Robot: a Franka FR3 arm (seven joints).
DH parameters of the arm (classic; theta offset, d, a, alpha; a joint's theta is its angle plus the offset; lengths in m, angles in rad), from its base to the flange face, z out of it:
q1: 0 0.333 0 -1.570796
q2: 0 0 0 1.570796
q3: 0 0.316 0.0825 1.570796
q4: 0 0 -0.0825 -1.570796
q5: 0 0.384 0 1.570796
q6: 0 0 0.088 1.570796
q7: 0 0.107 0 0
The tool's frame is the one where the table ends.
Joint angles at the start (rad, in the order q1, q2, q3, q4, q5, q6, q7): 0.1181 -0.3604 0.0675 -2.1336 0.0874 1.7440 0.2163
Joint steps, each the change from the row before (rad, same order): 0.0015 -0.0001 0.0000 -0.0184 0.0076 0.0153 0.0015; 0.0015 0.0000 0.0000 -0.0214 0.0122 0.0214 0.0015; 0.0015 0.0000 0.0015 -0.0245 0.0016 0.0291 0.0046; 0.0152 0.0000 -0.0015 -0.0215 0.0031 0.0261 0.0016; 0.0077 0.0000 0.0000 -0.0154 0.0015 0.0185 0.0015; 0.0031 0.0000 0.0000 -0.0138 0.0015 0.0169 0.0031; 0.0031 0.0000 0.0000 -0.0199 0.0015 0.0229 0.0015
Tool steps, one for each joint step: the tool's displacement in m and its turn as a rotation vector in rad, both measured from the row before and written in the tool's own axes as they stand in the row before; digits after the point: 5 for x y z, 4 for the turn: -0.00028 -0.00051 0.00746 0.0063 -0.0045 0.0030; -0.00007 -0.00072 0.00840 0.0112 -0.0025 0.0045; 0.00029 -0.00029 0.00929 0.0013 0.0043 0.0047; -0.00132 -0.00491 0.00845 0.0033 0.0030 -0.0091; -0.00082 -0.00253 0.00601 0.0013 0.0023 -0.0041; -0.00032 -0.00064 0.00521 0.0016 0.0026 0.0019; -0.00057 -0.00020 0.00757 0.0013 0.0026 0.0011
